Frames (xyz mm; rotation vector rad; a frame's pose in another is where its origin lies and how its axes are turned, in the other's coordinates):
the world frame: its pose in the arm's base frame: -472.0 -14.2 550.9 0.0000 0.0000 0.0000
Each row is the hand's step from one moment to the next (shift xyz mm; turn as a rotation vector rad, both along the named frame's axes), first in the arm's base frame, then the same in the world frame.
Working: the arm's base frame: its pose in the world frame: 472.0 14.2 -550.9 0.0000 0.0000 0.0000

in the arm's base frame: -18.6 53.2 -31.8 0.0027 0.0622 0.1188
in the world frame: -18.6 53.2 -31.8 0.0027 0.0622 0.1188
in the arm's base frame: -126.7 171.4 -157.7 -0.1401 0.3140 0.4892
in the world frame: -126.7 171.4 -157.7 -0.1401 0.3140 0.4892
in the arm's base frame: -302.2 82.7 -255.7 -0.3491 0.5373 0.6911
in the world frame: -302.2 82.7 -255.7 -0.3491 0.5373 0.6911
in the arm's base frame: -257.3 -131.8 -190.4 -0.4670 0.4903 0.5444
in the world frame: -257.3 -131.8 -190.4 -0.4670 0.4903 0.5444
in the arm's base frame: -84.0 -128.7 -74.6 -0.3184 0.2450 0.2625
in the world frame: -84.0 -128.7 -74.6 -0.3184 0.2450 0.2625
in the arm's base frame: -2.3 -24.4 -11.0 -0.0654 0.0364 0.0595
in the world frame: -2.3 -24.4 -11.0 -0.0654 0.0364 0.0595
